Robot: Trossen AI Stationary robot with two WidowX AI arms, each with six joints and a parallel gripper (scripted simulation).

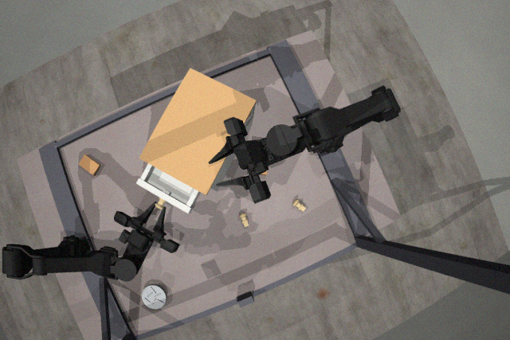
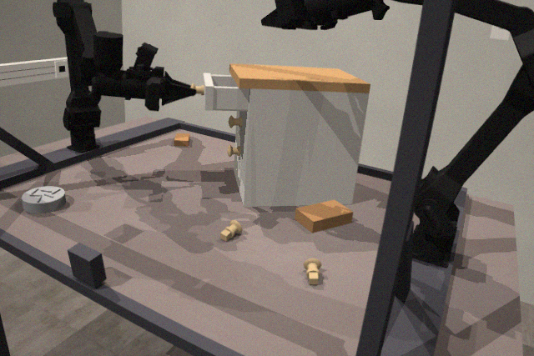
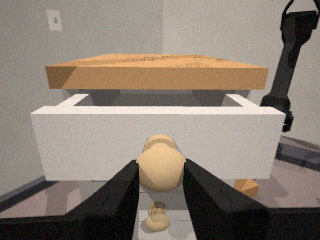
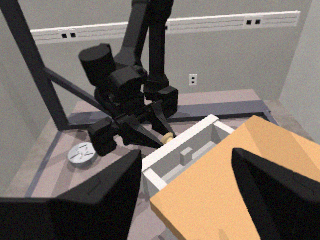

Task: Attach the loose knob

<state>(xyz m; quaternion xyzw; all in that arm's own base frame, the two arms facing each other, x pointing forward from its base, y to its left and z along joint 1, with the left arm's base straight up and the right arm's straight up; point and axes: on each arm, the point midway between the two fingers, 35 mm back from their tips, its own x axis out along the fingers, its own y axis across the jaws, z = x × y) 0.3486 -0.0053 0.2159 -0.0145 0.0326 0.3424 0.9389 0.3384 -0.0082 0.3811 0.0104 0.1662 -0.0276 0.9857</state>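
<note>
Right now my right hand is 80 mm short of the drawer, 90 mm to the right of it and 160 mm above it. Round my right hand: chest top (140 mm ahead, 30 mm to the left, 120 mm below); small orange block (240 mm ahead, 430 mm to the left, 390 mm below); grey disc (260 mm behind, 400 mm to the left, 380 mm below).
</note>
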